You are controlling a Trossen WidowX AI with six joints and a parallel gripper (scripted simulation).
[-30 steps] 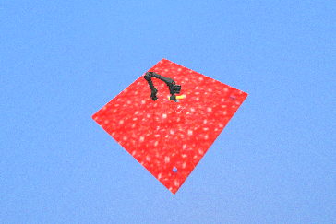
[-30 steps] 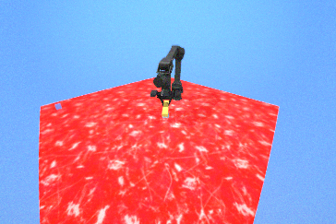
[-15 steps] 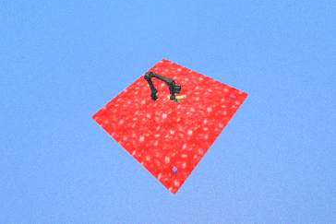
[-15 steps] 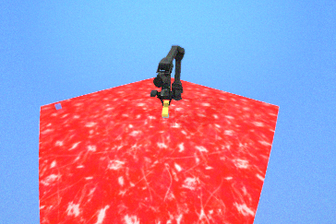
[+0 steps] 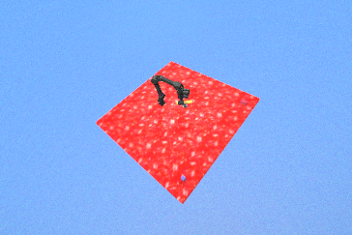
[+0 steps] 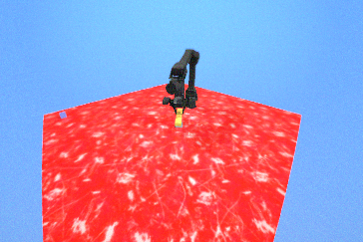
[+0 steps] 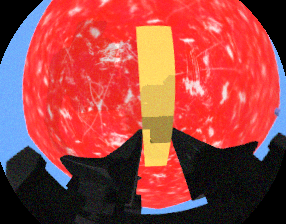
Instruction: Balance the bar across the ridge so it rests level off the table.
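The yellow bar is 20 mm ahead of my gripper tip and 20 mm to the left of it. Round my gripper tip: blue cube 510 mm ahead, 600 mm to the right, 40 mm below.
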